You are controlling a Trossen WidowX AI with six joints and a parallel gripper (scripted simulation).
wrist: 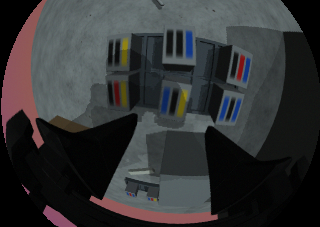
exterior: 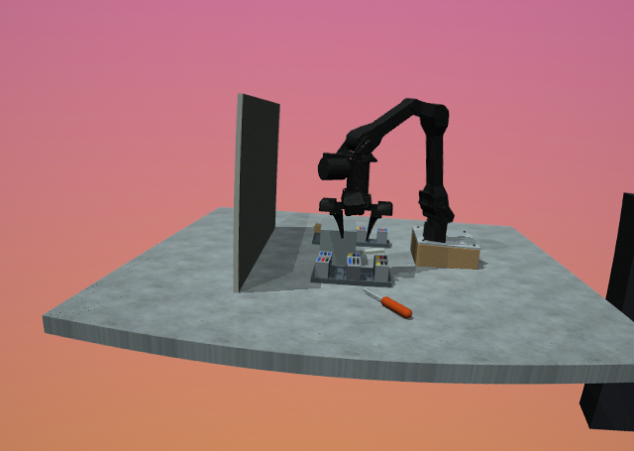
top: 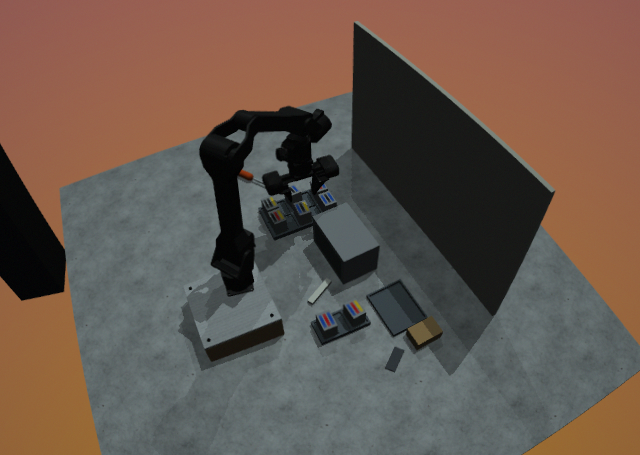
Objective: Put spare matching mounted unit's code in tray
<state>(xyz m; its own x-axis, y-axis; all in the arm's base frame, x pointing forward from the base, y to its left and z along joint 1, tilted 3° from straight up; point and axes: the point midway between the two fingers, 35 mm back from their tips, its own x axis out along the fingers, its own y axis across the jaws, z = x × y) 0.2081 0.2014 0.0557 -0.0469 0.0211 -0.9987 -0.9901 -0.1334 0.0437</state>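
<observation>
The grey spare lies 5 cm below my gripper tip. Round my gripper tip: tall wall panel (30 cm ahead, 13 cm above, 9 cm to the right); pale strip (23 cm to the right, 9 cm below, 2 cm behind); mounted unit (13 cm to the right, 7 cm ahead, 4 cm below).
</observation>
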